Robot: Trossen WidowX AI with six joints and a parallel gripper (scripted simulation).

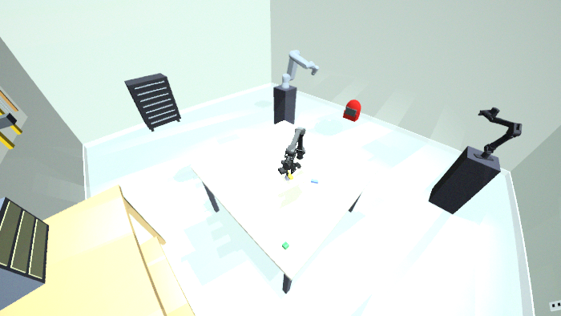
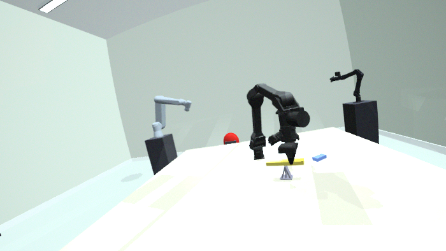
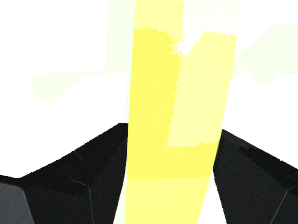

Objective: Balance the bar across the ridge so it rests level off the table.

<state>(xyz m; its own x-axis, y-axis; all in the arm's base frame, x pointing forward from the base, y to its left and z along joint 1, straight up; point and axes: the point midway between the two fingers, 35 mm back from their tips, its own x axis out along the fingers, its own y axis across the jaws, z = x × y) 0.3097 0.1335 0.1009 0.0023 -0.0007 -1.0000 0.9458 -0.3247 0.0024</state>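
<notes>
My gripper tip is now 10 mm past the yellow bar and 30 mm to the left of it. Also, from my gripper tip: green cube (430 mm ahead, 370 mm to the left, 50 mm below); small blue block (150 mm behind, 170 mm to the left, 60 mm below).
</notes>
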